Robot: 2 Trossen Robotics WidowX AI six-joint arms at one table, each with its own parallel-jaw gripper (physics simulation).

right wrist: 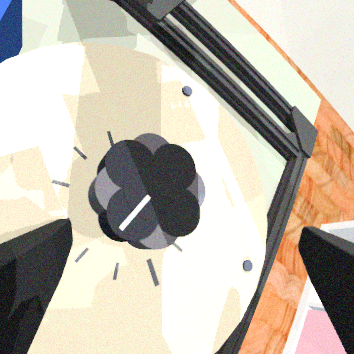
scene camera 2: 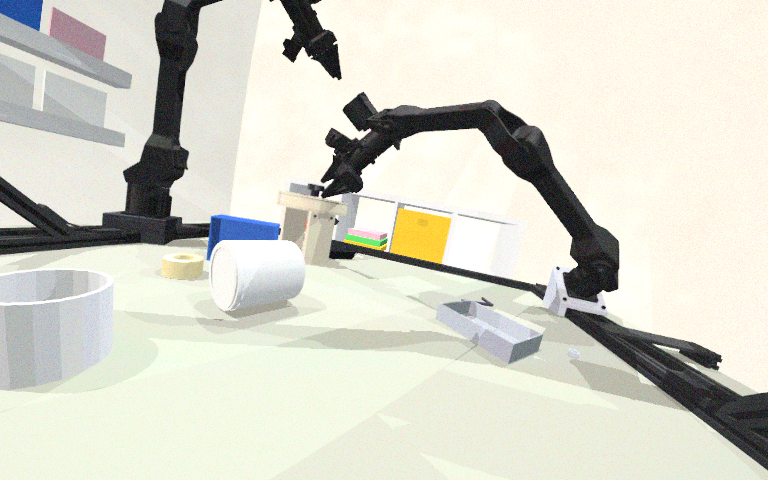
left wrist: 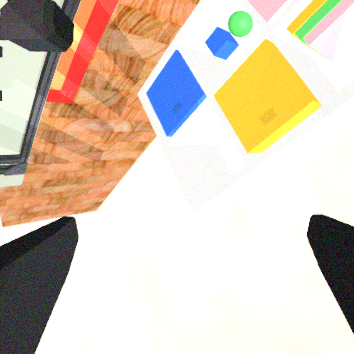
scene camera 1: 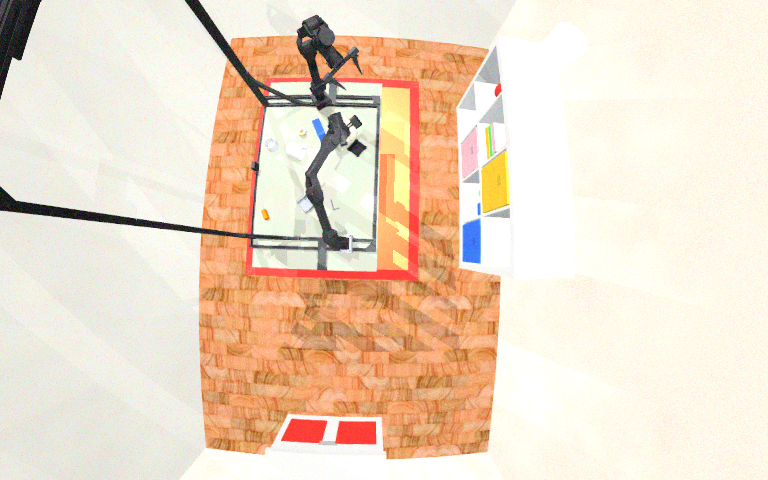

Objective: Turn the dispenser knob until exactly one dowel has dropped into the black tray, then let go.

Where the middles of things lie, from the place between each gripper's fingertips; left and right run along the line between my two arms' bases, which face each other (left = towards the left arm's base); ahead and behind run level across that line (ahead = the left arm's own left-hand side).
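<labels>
The tape roll [scene camera 2: 177, 265] is 28 cm behind my right hand, 12 cm to the left of it and 15 cm below it. Counted from that same right hand, the blue box [scene camera 2: 222, 227] sits 16 cm behind, 9 cm to the left and 13 cm below, while the white cylinder [scene camera 2: 243, 273] is 32 cm behind and 13 cm below. As for the lobed knob [right wrist: 146, 191], my right hand is 2 cm above it, 2 cm past it and 1 cm to the right of it. Going by their middles, the lobed knob is the nearest to my right hand of the things named here.
From my left hand, the tape roll is 450 mm below, 350 mm behind and 100 mm to the left. The blue box is 420 mm below that left hand, 230 mm behind it and 70 mm to the left of it, and the white cylinder is 430 mm below my left hand, 380 mm behind it and 30 mm to the right of it. My left gripper itself is 320 mm above the lobed knob, 90 mm past it and 20 mm to the left of it. Going by its middle, the blue box is nearer to my right hand than to my left gripper.
</labels>
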